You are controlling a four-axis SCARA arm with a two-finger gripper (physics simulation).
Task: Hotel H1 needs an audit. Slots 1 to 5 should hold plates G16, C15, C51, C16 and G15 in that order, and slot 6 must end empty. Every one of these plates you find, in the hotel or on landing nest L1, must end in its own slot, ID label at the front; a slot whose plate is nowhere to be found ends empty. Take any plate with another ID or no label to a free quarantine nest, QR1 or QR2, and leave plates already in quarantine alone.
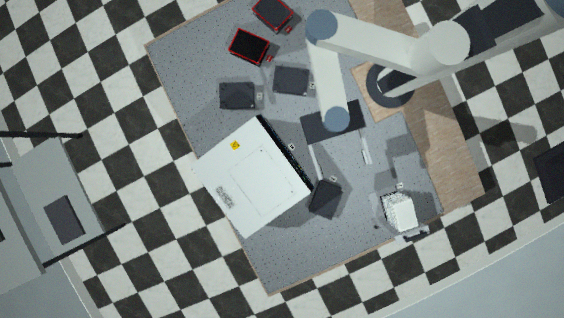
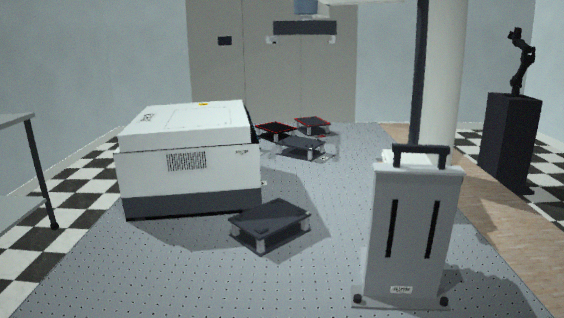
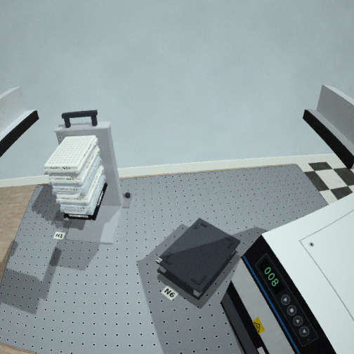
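Hotel H1 stands at the bench corner. It holds a stack of several white plates, labels facing out at the front, too small to read surely. My gripper is open and empty, high above the bench, apart from the hotel. A dark nest, its tag unclear but possibly L1, shows no plate. Two red-rimmed quarantine nests stand at the far end: one shows no plate; the other has a blacker top, and I cannot tell whether it bears a plate.
A white instrument stands beside a dark nest with a tag like N6. Another dark nest stands near the quarantine nests. The arm's column rises behind the hotel.
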